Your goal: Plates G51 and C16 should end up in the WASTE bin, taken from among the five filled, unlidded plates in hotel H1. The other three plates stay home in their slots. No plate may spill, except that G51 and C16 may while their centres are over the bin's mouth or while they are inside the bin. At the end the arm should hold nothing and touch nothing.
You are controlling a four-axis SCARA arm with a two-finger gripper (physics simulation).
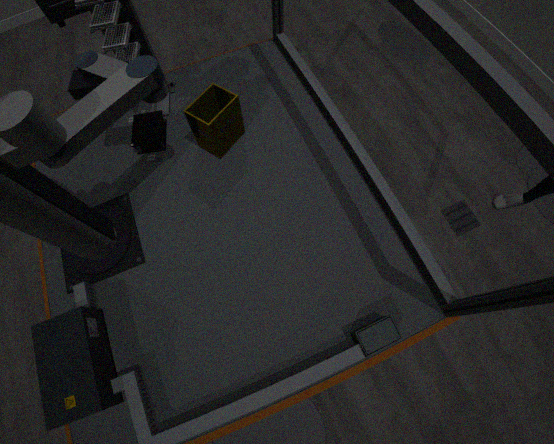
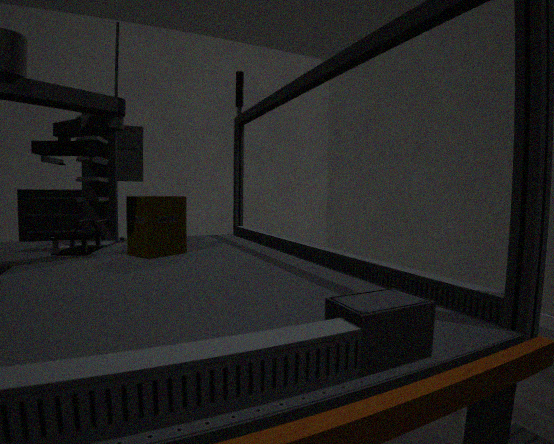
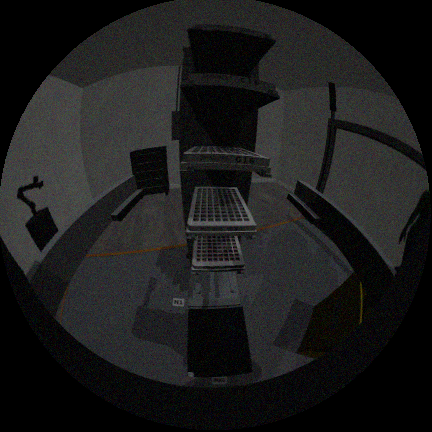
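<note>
Hotel H1, a dark tower, holds five pale plates. The lowest plate and second plate show open wells from above. The third plate bears a label that seems to read G16, but its first letter is unclear. The fourth plate and top plate show from below; their labels are unreadable. My gripper is open and empty in front of the tower, roughly between the third and fourth plates' heights; its fingers are hard to see. The yellow WASTE bin stands beside the hotel.
A low dark block stands on the table before the hotel. The arm's link passes above it. A grey box sits at the table's corner. A framed panel and low ducts line the edges.
</note>
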